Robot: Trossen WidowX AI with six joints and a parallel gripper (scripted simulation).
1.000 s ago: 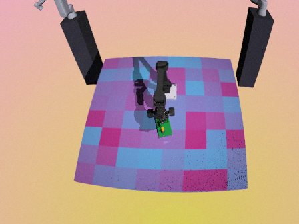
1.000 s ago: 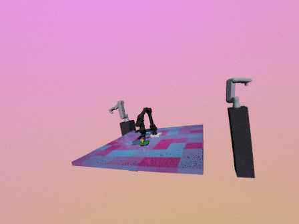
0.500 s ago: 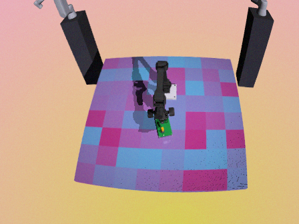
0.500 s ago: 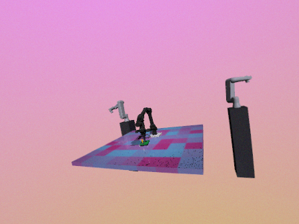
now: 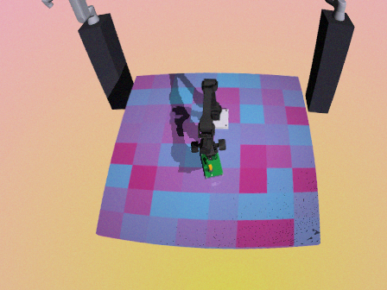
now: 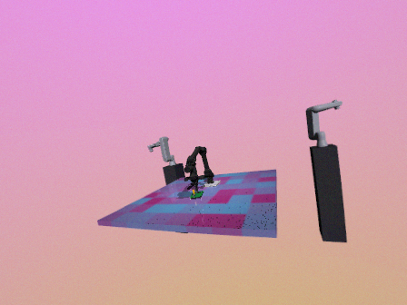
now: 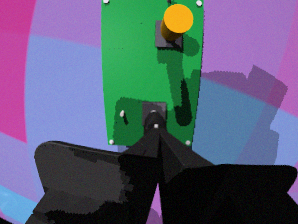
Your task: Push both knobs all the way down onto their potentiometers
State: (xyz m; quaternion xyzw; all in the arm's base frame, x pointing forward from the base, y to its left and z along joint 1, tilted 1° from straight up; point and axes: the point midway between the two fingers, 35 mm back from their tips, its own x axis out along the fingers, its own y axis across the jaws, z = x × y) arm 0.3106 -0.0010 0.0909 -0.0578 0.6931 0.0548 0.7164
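Now: the black knob 1 cm below my gripper tip. From my gripper tip the other things lie so: orange knob (8 cm ahead, 2 cm below, 1 cm to the left).
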